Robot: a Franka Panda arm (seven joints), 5 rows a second.
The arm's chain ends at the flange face. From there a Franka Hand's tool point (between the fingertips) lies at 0.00 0.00 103.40 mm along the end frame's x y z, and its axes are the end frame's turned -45 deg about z.
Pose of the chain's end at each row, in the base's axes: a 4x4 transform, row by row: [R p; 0 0 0 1], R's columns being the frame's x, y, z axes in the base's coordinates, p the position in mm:
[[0.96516 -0.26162 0.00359 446.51], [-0.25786 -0.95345 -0.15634 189.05], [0.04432 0.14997 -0.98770 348.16], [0 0 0 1]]
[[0.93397 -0.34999 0.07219 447.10], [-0.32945 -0.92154 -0.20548 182.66], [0.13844 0.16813 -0.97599 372.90], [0 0 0 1]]
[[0.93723 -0.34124 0.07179 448.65], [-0.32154 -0.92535 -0.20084 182.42], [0.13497 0.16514 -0.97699 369.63], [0 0 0 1]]
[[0.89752 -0.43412 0.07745 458.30], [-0.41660 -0.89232 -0.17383 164.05], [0.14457 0.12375 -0.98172 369.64], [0 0 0 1]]
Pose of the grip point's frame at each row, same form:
[[0.86746 0.49748 0.00359 446.88], [0.49186 -0.85653 -0.15634 172.88], [-0.07471 0.13738 -0.98770 246.03], [0 0 0 1]]
[[0.90790 0.41294 0.07219 454.56], [0.41867 -0.88458 -0.20548 161.41], [-0.02099 0.21678 -0.97599 271.98], [0 0 0 1]]
[[0.90401 0.42143 0.07179 456.07], [0.42696 -0.88168 -0.20084 161.65], [-0.02133 0.21221 -0.97699 268.61], [0 0 0 1]]
[[0.94161 0.32767 0.07745 466.31], [0.33638 -0.92555 -0.17383 146.08], [0.01472 0.18973 -0.98172 268.13], [0 0 0 1]]

